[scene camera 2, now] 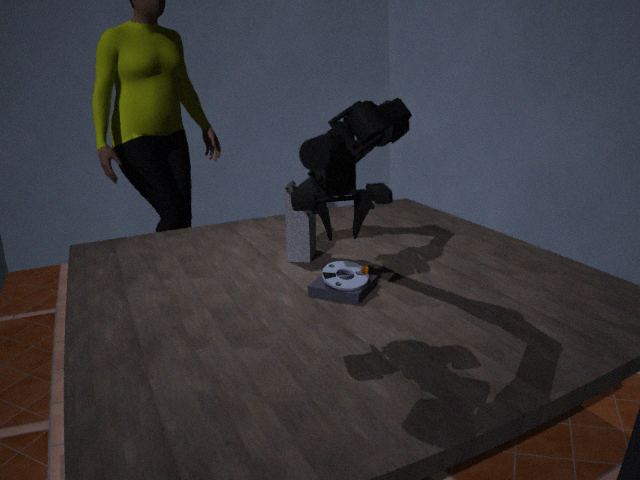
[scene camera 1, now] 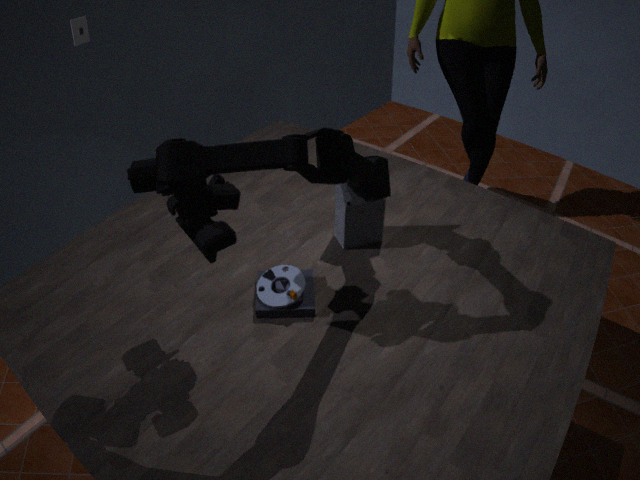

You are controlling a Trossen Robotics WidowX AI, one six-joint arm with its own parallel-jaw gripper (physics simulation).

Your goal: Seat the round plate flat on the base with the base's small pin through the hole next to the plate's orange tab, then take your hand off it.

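Frame: origin at the arm's base, x right, y up, z back, level; centimetres.
Seen in the pictures: gripper, fingertip midpoint: (scene camera 2: pixel 342 239); arm's base, origin of the base link: (scene camera 1: pixel 364 182).
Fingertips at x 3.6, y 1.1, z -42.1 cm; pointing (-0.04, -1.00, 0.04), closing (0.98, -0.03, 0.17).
Offsets run from my fingertips to a thing's top centre. Level surfaces: height alone.
The round pale plate @(dy -11.2, dx -5.4, dz +13.0 cm) (scene camera 1: pixel 273 298) (scene camera 2: pixel 354 283) lies on the dark square base @(dy -13.1, dx -5.4, dz +14.3 cm) (scene camera 1: pixel 308 304) (scene camera 2: pixel 333 294), near the middle of the table. It looks about level, with a dark shadow below its edge in scene camera 1; whether it sits fully flush is too small to tell. Its orange tab @(dy -11.2, dx -10.0, dz +12.5 cm) (scene camera 1: pixel 293 295) (scene camera 2: pixel 364 269) is on the near right in scene camera 1 and on the right in scene camera 2. The small pin cannot be made out at the hole beside the tab. My gripper (scene camera 1: pixel 210 254) (scene camera 2: pixel 343 238) is open and empty, raised above the table and apart from the plate.
A grey speckled block (scene camera 1: pixel 361 224) (scene camera 2: pixel 298 237) stands behind the base, under the arm's mount. The arm (scene camera 1: pixel 248 156) (scene camera 2: pixel 330 155) reaches out above the table @(dy -17.3 cm) (scene camera 1: pixel 439 387) (scene camera 2: pixel 180 361). A person in a yellow top (scene camera 1: pixel 475 20) (scene camera 2: pixel 149 87) stands beyond the table. Arm shadows cross the table.
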